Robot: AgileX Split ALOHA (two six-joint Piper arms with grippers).
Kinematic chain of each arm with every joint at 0, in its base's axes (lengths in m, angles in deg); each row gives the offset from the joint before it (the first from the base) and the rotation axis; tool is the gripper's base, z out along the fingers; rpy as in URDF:
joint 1: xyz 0 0 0.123 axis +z
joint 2: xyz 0 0 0 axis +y
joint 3: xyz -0.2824 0 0.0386 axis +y
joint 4: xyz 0.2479 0 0.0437 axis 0.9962 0 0.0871
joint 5: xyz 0 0 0 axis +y
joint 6: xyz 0.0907 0 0.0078 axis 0.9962 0 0.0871
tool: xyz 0 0 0 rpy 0 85 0
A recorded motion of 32 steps. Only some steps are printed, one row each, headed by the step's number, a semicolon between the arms.
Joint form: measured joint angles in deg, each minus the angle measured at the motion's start. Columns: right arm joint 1, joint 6, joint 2, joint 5, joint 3, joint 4; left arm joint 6, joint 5, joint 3, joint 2, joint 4, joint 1.
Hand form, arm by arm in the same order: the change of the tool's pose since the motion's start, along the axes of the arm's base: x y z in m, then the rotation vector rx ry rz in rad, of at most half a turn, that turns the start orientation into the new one. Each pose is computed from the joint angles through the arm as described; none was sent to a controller.
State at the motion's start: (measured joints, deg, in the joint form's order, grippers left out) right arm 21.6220 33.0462 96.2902 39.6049 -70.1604 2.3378; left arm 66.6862 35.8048 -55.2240 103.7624 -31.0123 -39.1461
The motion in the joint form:
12: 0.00 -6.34 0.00 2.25 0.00 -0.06; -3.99 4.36 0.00 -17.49 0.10 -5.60
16: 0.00 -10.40 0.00 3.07 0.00 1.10; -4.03 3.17 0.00 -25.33 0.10 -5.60
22: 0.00 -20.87 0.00 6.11 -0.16 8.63; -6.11 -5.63 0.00 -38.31 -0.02 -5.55
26: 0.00 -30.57 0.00 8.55 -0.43 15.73; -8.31 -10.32 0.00 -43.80 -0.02 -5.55
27: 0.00 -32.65 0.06 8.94 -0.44 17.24; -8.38 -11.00 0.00 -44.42 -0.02 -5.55
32: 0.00 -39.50 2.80 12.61 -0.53 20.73; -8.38 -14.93 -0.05 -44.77 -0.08 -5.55
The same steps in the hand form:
12: -0.0029 -0.0011 -0.0017 -0.0623 0.0144 0.0994; -0.0451 -0.0038 0.0937 -0.1792 -0.1320 -0.0689
16: -0.0045 -0.0003 -0.0022 -0.0785 0.0198 0.1561; -0.0568 0.0089 0.1337 -0.2807 -0.2487 -0.0616
22: -0.0110 0.0064 -0.0024 -0.0438 0.0614 0.2822; -0.0766 0.0370 0.2013 -0.5126 -0.5091 0.0387
26: -0.0162 0.0137 -0.0006 0.0040 0.0768 0.4030; -0.0879 0.0529 0.2293 -0.6309 -0.6117 0.1070
27: -0.0170 0.0153 -0.0005 0.0151 0.0776 0.4287; -0.0891 0.0549 0.2325 -0.6450 -0.6269 0.1136
32: -0.0180 0.0207 -0.0167 0.0258 0.1552 0.5349; -0.0865 0.0565 0.2392 -0.6840 -0.6813 0.1474

